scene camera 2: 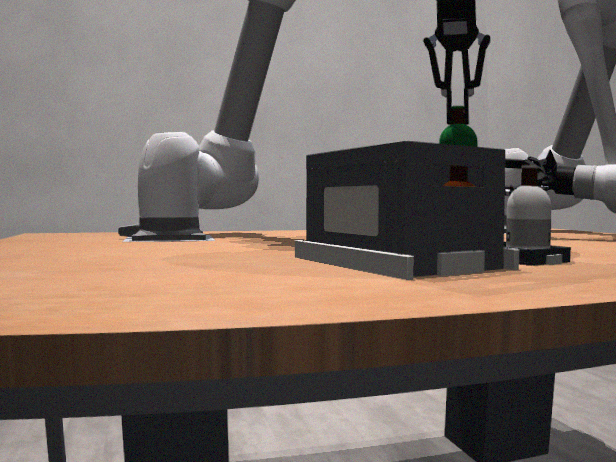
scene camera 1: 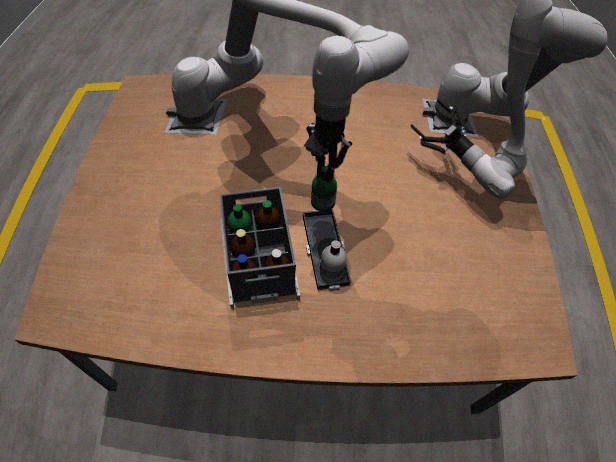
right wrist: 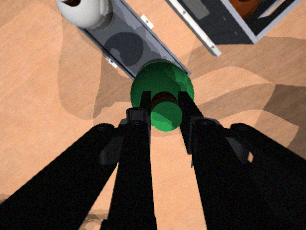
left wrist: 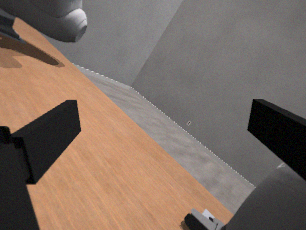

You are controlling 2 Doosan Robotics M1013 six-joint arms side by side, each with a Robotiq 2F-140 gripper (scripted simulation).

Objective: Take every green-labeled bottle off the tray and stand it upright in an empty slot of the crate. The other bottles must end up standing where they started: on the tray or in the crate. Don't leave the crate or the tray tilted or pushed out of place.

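Through scene camera 2 I see a crate (scene camera 2: 390, 197) and a green bottle (scene camera 2: 458, 133), together with my right gripper (scene camera 2: 457, 123) and my left gripper (scene camera 2: 495, 175). Scene camera 1 gives me a tray (scene camera 1: 321, 228), and there I also see the crate (scene camera 1: 267, 240) and my right gripper (scene camera 1: 325, 176). In the left wrist view my left gripper (left wrist: 164, 115) is visible, yet the crate is out of frame in the left wrist view, and the tray is out of frame in the left wrist view too. The right wrist view shows my right gripper (right wrist: 164, 104).
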